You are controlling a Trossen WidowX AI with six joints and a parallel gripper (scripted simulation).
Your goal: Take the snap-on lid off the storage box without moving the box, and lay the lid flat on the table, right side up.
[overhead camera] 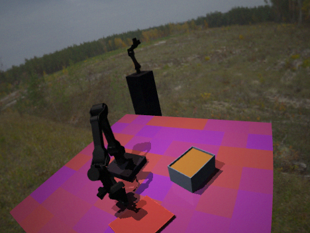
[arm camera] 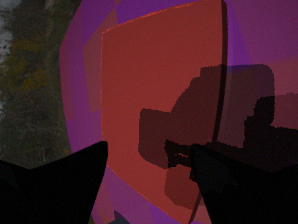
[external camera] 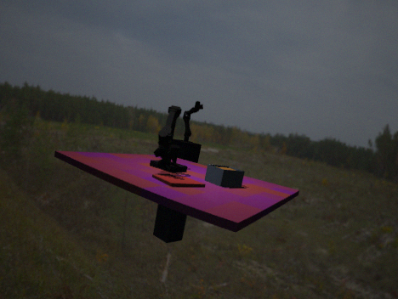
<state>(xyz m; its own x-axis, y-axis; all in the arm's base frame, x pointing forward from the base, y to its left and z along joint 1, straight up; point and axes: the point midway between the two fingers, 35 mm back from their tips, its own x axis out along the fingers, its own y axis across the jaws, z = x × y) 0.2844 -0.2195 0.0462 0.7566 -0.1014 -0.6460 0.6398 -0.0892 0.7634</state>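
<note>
Right now the red lid is 70 mm ahead of my gripper tip, 10 mm to the right of it and 50 mm below it. Also, from my gripper tip: dark grey storage box 110 mm ahead, 360 mm to the left, 10 mm below.
</note>
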